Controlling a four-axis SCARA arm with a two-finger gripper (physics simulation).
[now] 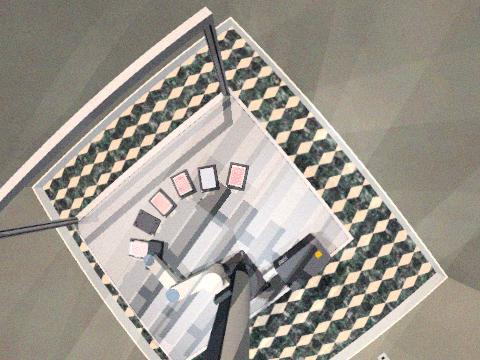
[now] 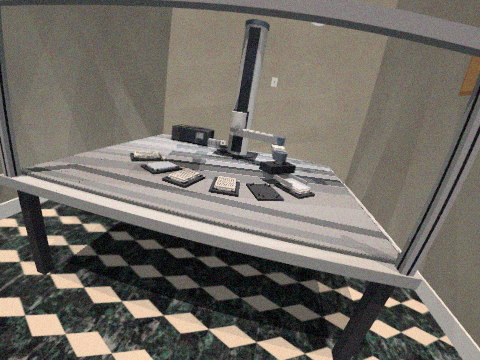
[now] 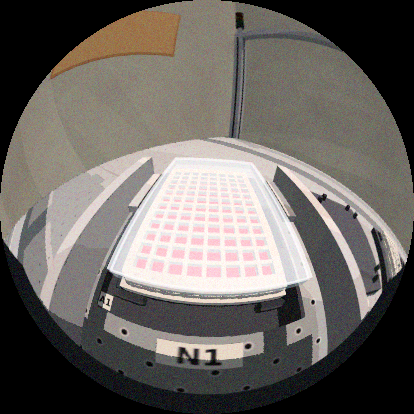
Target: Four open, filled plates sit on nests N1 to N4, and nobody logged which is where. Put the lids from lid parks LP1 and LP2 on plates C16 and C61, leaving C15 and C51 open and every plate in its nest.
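Places are measured from the arm's base along level axes (x right, y ahead, z up), in metres.
Pixels of known places: gripper, fingertip midpoint: point(image 1: 134, 249) point(image 2: 299, 184) point(image 3: 214, 168); arm's base at its link origin: point(image 1: 238, 280) point(image 2: 236, 155).
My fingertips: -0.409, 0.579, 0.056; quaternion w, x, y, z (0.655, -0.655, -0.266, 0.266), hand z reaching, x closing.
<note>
For each thing: its top centre in the pictures, then the offset to it from my fingertips, as dx, dy, dz. "*": a spot on its surface instead. Level surfaces: height alone.
- clear lid at a spot on its surface: point(image 3: 293, 255) * +0.077, -0.028, -0.004
- nest labelled N1 at a spot on its surface: point(image 3: 287, 312) * +0.100, -0.040, -0.031
- empty dark lid park at its top centre: point(image 3: 354, 228) point(image 2: 264, 188) point(image 1: 145, 223) +0.158, +0.091, -0.023
- table at its surface level: dz -0.043
- dark box at a spot on its surface: point(image 1: 302, 262) * +0.809, -0.678, +0.072
My gripper point(image 3: 214, 168) point(image 1: 139, 248) point(image 2: 295, 184) is shut on a clear lid point(image 3: 293, 255), with a finger pad at each long side. The lid lies level over the open, pink-filled plate point(image 3: 205, 296) in the nest labelled N1 point(image 3: 287, 312). I cannot tell whether lid and plate touch, and no plate name is readable. The empty dark lid park point(image 1: 146, 221) point(image 2: 265, 191) point(image 3: 345, 230) is beside N1. Another lid point(image 1: 208, 178) point(image 2: 161, 166) rests in its park. Three open plates show: one point(image 1: 162, 202) point(image 2: 225, 184), a second point(image 1: 183, 184) point(image 2: 184, 176) and a third point(image 1: 237, 176) point(image 2: 146, 155).
The nests and parks form an arc on the table point(image 1: 260, 145) point(image 2: 325, 220). The arm's column point(image 2: 250, 70) stands behind them, with a dark box point(image 1: 302, 262) point(image 2: 192, 134) near it. Frame posts point(image 1: 217, 60) point(image 2: 440, 185) rise at the table's corners.
</note>
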